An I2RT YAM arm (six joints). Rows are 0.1 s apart.
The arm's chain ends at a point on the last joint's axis. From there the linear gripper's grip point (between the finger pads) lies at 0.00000 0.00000 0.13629 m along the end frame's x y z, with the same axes.
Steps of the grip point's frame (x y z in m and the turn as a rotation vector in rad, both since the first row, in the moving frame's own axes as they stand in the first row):
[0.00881 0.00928 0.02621 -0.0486 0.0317 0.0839]
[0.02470 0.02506 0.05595 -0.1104 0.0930 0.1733]
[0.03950 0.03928 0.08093 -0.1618 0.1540 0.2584]
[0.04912 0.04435 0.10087 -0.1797 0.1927 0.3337]
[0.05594 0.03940 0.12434 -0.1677 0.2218 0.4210]
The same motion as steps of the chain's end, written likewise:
[0.00477 0.00249 0.02644 -0.0486 0.0317 0.0839]
[0.01343 0.00905 0.05736 -0.1104 0.0930 0.1733]
[0.02174 0.01497 0.08430 -0.1618 0.1540 0.2584]
[0.02767 0.01627 0.10553 -0.1797 0.1927 0.3337]
[0.03169 0.01127 0.12950 -0.1677 0.2218 0.4210]

